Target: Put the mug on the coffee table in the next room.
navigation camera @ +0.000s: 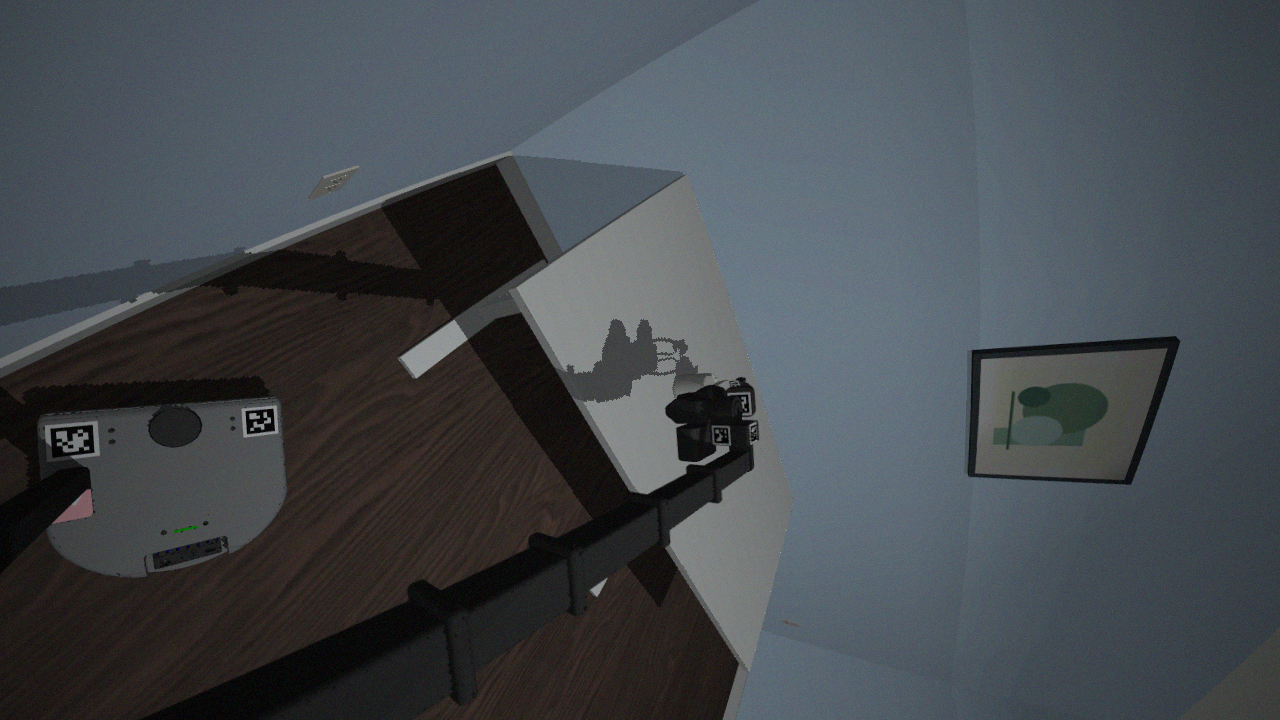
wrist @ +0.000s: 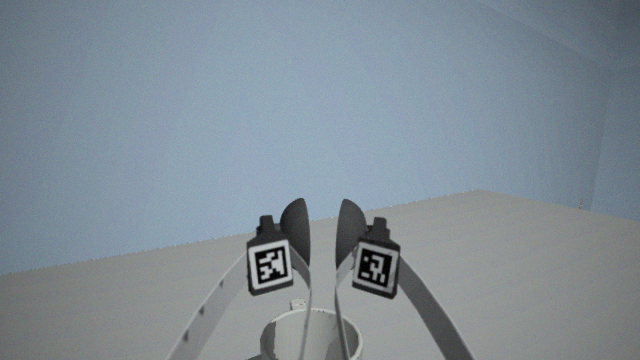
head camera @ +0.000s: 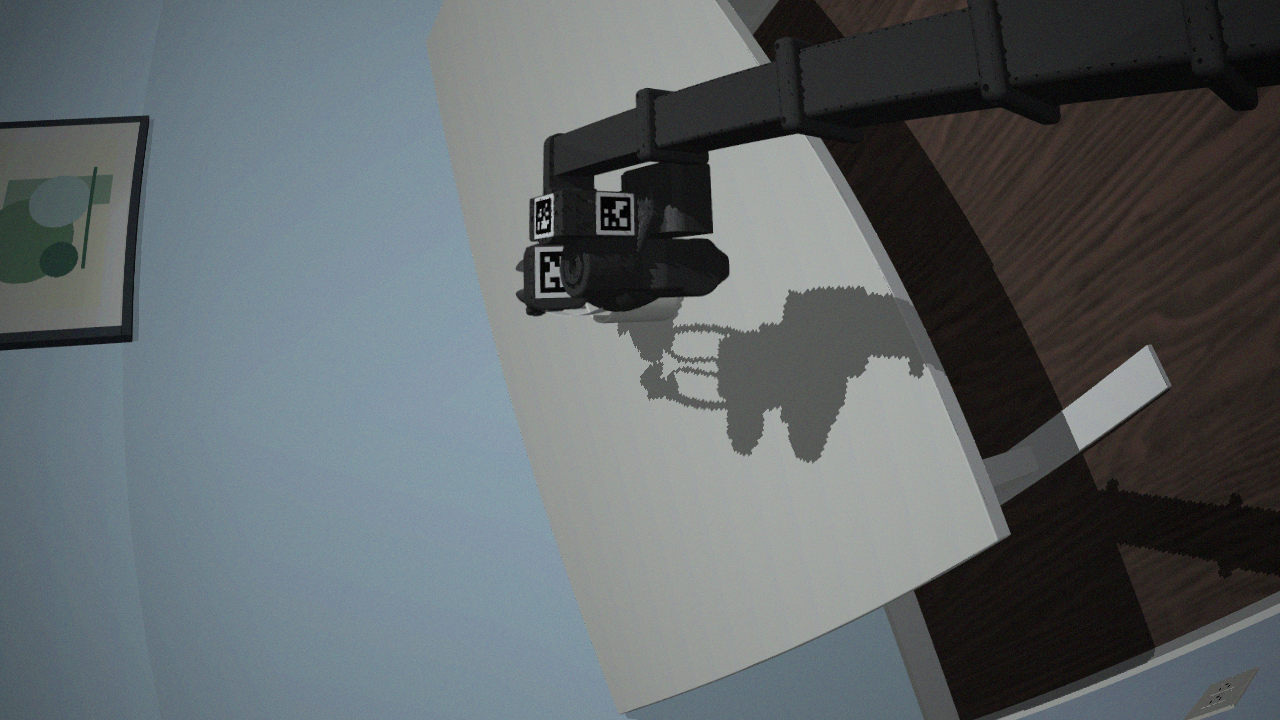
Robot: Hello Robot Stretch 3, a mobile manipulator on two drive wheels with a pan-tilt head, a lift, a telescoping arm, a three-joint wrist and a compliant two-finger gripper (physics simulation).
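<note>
A white mug [head camera: 637, 311] [navigation camera: 691, 383] [wrist: 320, 330] stands upright on a white table [head camera: 760, 555] [navigation camera: 644, 241] [wrist: 500, 300]. In the wrist view its rim and a bit of its handle show at the bottom edge, below and nearer than the fingertips; in the head view the gripper hides most of it. My gripper [head camera: 523, 282] [navigation camera: 744, 385] [wrist: 322, 223] is above the table, over the mug. Its fingers are drawn nearly together, with a narrow gap and no mug between the pads. A coffee table in another room does not show.
The telescoping arm [head camera: 877, 71] [navigation camera: 510, 600] reaches across the table's edge. A white table leg [head camera: 1118, 394] [navigation camera: 438, 347] slants over the dark wood floor [head camera: 1154, 223] [navigation camera: 393, 465]. Blue walls [head camera: 313, 358] [navigation camera: 850, 268] stand behind, with a framed picture [head camera: 71, 214] [navigation camera: 1065, 411].
</note>
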